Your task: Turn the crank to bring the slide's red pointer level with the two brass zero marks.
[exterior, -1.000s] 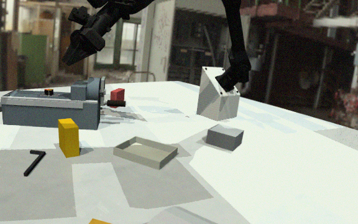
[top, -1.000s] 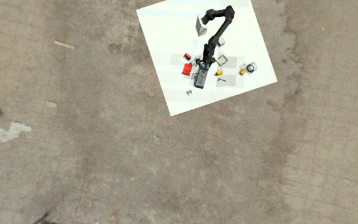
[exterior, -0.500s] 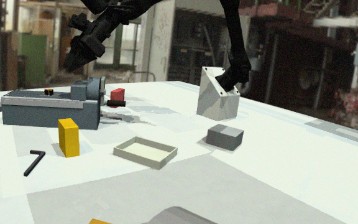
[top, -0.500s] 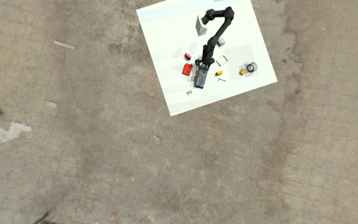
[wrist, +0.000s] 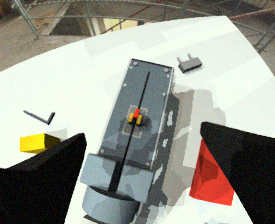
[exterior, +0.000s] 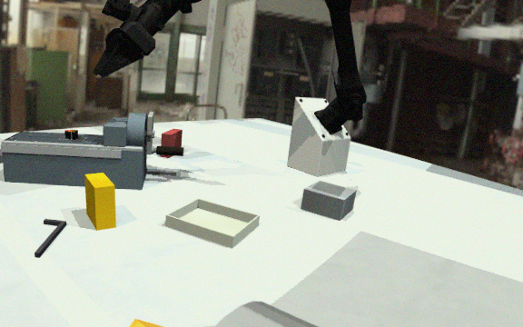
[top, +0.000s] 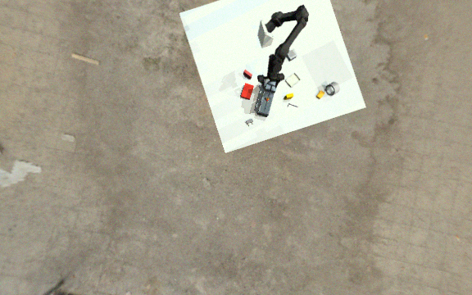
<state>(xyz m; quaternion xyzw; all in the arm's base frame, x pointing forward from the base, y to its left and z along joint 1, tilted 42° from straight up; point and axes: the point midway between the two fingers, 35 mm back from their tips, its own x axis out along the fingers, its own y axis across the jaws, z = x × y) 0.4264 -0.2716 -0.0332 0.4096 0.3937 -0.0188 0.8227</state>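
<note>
My gripper tip is now 13 cm above the dark crank handle, 11 cm to the right of it and 10 cm past it. Also, from my gripper tip: flat red block: 17 cm below, 12 cm to the right, 11 cm behind; red pointer: 11 cm below, 5 cm ahead, 2 cm to the right; yellow block: 18 cm to the left, 16 cm below, 9 cm ahead.
</note>
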